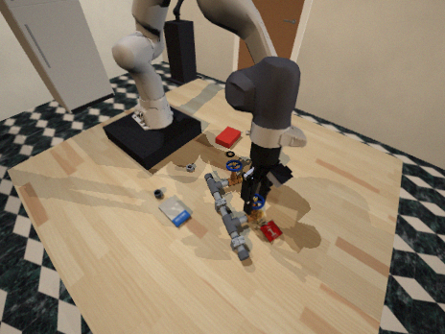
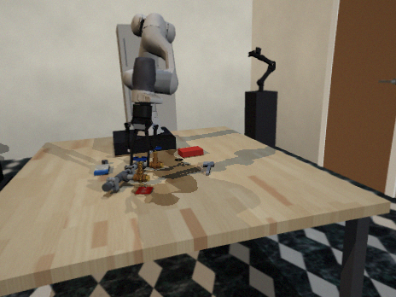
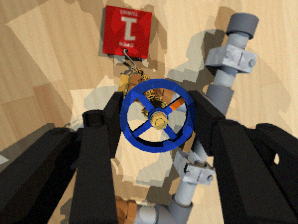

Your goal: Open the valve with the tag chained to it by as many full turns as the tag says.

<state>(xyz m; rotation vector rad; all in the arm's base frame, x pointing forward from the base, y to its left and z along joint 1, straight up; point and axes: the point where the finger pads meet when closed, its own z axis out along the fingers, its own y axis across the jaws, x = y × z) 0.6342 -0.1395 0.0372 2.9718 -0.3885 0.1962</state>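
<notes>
Now: the red tag 100 mm below my hand and 80 mm ahead of it. Round my hand: red block: 320 mm behind, 310 mm to the left, 90 mm below; then grey tool: 320 mm to the left, 100 mm below, 60 mm behind; then blue card: 230 mm behind, 150 mm to the right, 100 mm below.
</notes>
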